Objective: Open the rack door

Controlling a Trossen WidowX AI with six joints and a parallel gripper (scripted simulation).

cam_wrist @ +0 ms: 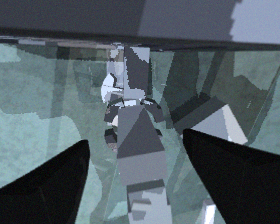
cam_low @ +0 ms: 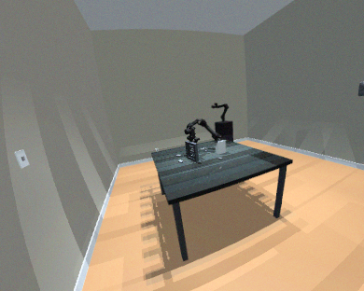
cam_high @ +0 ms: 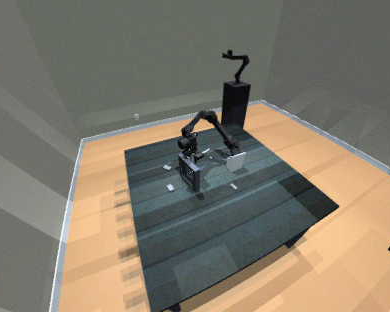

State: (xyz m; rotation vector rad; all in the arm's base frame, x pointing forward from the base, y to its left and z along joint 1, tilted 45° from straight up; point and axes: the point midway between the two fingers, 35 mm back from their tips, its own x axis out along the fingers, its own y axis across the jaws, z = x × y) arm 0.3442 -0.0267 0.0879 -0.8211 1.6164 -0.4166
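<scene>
Right now my gripper tip is 2 cm above the grey door handle. From my gripper tip the other things lie so: light grey box 4 cm behind, 13 cm to the right, 13 cm below.
</scene>
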